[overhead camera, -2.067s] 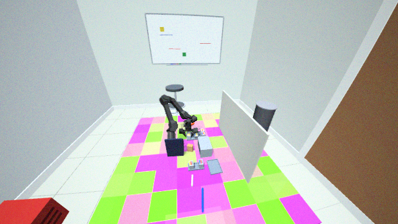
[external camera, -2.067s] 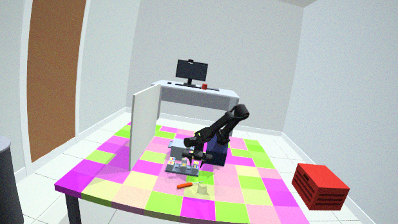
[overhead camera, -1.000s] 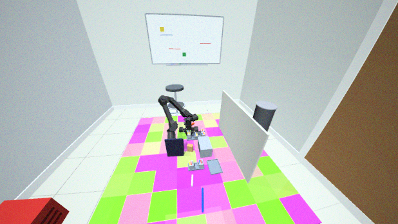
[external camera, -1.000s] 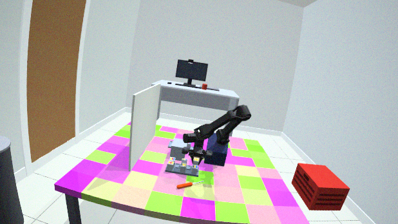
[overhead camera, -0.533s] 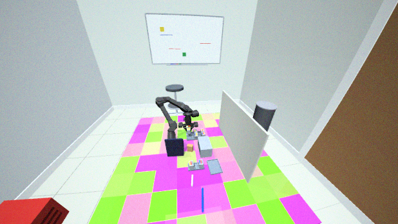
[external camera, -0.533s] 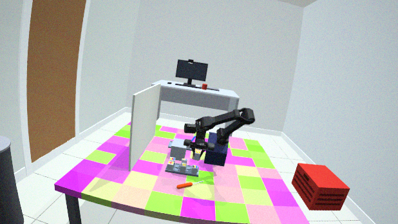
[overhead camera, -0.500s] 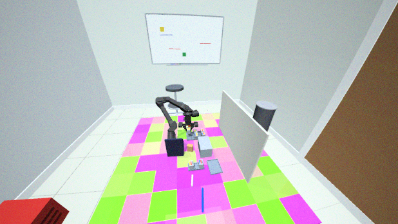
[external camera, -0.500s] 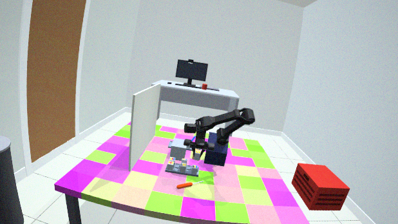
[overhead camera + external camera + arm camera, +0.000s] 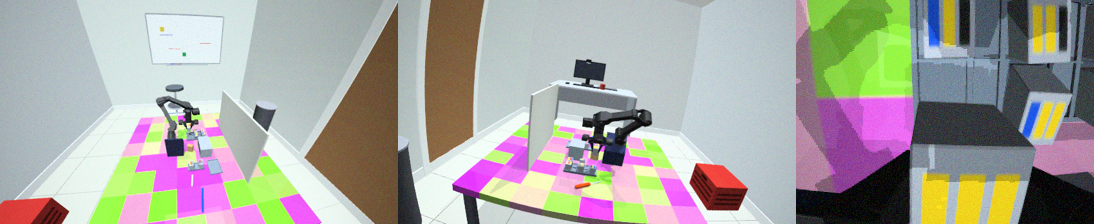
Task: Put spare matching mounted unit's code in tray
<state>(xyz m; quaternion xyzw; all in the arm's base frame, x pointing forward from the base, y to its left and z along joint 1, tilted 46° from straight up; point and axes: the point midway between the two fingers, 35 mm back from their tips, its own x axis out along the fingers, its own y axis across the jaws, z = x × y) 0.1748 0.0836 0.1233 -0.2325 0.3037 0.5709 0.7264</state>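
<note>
The flat grey tray is 13 cm ahead of my gripper tip, 37 cm to the right of it and 12 cm below it. Also, from my gripper tip: mounted unit 11 cm ahead, 18 cm to the right, 7 cm below; small brown block 2 cm behind, 16 cm to the right, 9 cm below; spare 2 cm above.
</note>
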